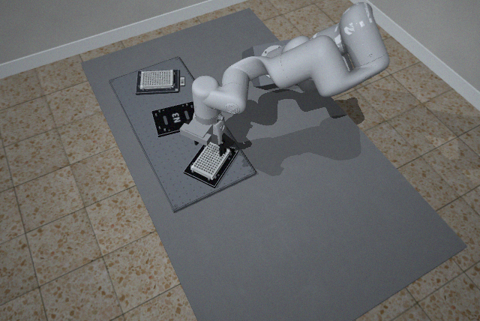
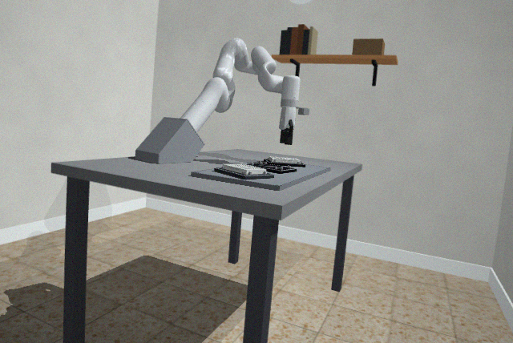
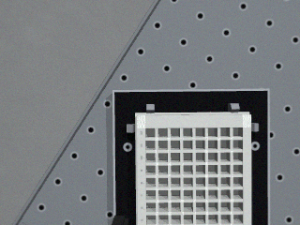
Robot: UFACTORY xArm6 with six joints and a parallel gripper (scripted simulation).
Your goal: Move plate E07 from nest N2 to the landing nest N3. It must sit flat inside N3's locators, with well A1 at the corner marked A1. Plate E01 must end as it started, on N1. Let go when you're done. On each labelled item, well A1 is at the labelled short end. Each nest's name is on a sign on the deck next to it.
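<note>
Now: the nest N2 90 mm below my hand. Round my hand: black nest (50 mm ahead, 230 mm to the right, 90 mm below).
</note>
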